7 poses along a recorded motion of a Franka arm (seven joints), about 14 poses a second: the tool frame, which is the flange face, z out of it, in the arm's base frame.
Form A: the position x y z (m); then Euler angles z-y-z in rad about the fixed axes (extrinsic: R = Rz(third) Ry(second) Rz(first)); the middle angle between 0 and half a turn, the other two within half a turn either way.
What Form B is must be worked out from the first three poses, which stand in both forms.
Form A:
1: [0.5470 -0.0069 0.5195 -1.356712 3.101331 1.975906]
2: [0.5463 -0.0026 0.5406 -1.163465 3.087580 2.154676]
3: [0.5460 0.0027 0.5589 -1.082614 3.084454 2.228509]
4: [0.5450 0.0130 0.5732 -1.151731 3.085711 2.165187]
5: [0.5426 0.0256 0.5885 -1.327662 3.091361 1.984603]
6: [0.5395 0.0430 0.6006 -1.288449 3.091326 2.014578]
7: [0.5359 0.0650 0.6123 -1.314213 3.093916 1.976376]
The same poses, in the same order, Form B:
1: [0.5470 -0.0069 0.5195 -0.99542 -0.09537 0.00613 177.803]
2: [0.5463 -0.0026 0.5406 -0.99602 -0.08815 0.01285 177.278]
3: [0.5460 0.0027 0.5589 -0.99629 -0.08465 0.01549 177.249]
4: [0.5450 0.0130 0.5732 -0.99607 -0.08754 0.01356 177.201]
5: [0.5426 0.0256 0.5885 -0.99633 -0.08523 0.00810 177.276]
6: [0.5395 0.0430 0.6006 -0.99670 -0.08063 0.00893 177.308]
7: [0.5359 0.0650 0.6123 -0.99720 -0.07443 0.00775 177.417]
